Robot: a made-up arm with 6 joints. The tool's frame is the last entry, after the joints. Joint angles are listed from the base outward. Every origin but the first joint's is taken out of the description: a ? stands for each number. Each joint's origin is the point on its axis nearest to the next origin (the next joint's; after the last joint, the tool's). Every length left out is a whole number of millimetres.
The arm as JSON. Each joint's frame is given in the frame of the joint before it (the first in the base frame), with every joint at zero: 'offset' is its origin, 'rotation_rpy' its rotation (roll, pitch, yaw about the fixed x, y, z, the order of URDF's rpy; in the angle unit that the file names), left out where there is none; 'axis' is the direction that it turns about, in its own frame. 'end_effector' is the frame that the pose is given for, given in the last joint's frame.
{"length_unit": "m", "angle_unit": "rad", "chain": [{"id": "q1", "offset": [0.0, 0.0, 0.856], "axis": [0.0, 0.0, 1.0]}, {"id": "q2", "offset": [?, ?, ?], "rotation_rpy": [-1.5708, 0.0, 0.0], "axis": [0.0, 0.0, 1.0]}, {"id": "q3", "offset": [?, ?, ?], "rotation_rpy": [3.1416, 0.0, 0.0], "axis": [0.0, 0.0, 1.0]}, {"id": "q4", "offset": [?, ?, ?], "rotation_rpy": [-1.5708, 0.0, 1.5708], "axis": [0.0, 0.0, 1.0]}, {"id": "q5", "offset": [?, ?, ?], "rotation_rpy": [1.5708, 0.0, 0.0], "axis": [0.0, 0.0, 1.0]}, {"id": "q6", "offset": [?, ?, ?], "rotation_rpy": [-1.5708, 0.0, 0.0], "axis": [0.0, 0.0, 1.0]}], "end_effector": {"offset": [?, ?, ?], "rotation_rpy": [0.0, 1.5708, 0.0]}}
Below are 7 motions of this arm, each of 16 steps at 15 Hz.
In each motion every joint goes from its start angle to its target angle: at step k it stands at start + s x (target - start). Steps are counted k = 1, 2, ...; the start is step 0. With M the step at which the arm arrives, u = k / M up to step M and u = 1 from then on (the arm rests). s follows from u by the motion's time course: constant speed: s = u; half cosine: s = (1 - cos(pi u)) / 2; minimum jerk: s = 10 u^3 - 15 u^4 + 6 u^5.
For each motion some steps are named. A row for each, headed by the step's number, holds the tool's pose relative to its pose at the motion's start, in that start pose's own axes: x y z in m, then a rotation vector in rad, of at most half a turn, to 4 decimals.
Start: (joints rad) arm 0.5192 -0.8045 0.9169 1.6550 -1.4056 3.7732
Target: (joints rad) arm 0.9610 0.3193 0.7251 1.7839 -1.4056 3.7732
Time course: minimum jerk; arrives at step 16
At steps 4, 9, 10, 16:
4: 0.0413 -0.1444 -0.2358 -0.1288 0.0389 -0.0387
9: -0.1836 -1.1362 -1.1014 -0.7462 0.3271 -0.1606
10: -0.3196 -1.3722 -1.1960 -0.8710 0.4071 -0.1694
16: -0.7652 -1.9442 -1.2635 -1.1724 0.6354 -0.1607

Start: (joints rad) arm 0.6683 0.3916 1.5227 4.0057 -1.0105 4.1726
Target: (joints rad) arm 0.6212 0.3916 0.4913 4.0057 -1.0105 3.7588
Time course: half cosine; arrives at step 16
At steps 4, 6, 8, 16:
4: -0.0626 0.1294 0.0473 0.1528 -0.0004 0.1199
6: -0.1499 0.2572 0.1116 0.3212 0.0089 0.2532
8: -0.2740 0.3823 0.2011 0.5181 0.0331 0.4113
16: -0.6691 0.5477 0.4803 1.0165 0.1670 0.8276

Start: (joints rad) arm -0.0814 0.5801 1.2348 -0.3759 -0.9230 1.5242
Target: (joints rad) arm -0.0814 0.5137 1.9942 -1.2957 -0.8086 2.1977
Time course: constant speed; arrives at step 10
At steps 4, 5, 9, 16:
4: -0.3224 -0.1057 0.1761 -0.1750 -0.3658 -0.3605
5: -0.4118 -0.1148 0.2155 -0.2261 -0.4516 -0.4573
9: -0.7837 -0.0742 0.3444 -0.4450 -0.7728 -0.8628
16: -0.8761 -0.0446 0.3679 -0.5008 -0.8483 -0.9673

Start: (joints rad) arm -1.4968 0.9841 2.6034 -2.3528 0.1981 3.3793
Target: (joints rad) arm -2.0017 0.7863 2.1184 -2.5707 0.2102 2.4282
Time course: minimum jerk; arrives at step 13
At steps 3, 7, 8, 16:
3: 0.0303 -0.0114 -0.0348 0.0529 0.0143 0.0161
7: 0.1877 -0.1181 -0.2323 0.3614 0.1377 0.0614
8: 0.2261 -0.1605 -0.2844 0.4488 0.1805 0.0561
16: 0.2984 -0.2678 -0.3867 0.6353 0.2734 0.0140

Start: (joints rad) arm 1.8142 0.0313 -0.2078 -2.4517 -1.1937 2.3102
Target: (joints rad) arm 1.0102 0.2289 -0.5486 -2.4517 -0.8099 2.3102
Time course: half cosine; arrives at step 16
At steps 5, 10, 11, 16:
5: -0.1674 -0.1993 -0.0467 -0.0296 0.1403 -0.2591
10: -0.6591 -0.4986 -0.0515 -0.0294 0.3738 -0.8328
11: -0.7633 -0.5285 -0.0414 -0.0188 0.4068 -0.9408
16: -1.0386 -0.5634 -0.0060 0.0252 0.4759 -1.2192

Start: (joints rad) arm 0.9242 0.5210 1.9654 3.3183 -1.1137 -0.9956
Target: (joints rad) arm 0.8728 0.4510 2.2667 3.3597 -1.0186 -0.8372
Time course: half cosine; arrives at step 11
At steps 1, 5, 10, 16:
1: 0.0065 -0.0035 -0.0045 -0.0053 0.0021 -0.0051
5: 0.1301 -0.0840 -0.0963 -0.1131 0.0486 -0.1070
10: 0.2698 -0.2177 -0.2206 -0.2577 0.1240 -0.2386
16: 0.2742 -0.2231 -0.2251 -0.2630 0.1271 -0.2433

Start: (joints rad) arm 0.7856 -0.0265 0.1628 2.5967 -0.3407 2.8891
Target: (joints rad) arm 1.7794 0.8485 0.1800 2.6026 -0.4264 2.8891
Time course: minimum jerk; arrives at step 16
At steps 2, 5, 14, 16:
2: 0.0132 -0.0022 -0.0294 0.0047 0.0192 0.0002
5: 0.1068 -0.0010 -0.3571 0.0426 0.2173 0.0076
14: -0.7337 0.3115 -1.9852 -0.0554 1.1738 0.2048
16: -0.7704 0.3155 -2.0074 -0.0621 1.1914 0.2118

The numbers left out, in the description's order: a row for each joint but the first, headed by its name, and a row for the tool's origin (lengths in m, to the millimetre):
q2: 0.106 0.0 0.0
q3: 0.0 -1.301 0.0
q4: 0.847 0.241 0.0
q5: 0.0 0.0 0.0
q6: 0.0 -0.173 0.0
tool: 0.0 0.0 0.0

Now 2 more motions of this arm.
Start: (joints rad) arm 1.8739 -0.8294 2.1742 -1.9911 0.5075 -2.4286
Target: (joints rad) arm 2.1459 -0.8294 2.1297 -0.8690 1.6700 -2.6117
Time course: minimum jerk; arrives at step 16
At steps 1, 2, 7, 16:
1: 0.0005 0.0005 -0.0014 -0.0016 0.0032 0.0011
2: 0.0035 0.0034 -0.0104 -0.0117 0.0236 0.0077
7: 0.0470 0.0620 -0.2527 -0.2420 0.6018 0.1207
16: -0.0099 0.1026 -0.5722 -0.4799 1.6258 -0.0371

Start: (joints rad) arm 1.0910 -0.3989 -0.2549 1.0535 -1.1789 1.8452
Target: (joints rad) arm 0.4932 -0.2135 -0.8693 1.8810 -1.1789 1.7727
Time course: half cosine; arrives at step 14
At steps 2, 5, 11, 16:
2: 0.0317 -0.0050 0.0137 -0.0327 0.0200 0.0520
5: 0.1811 -0.0051 0.0812 -0.2020 0.0958 0.2793
11: 0.5110 0.1451 0.2949 -0.7285 0.1330 0.6871
16: 0.5533 0.1882 0.3410 -0.8283 0.1141 0.7251

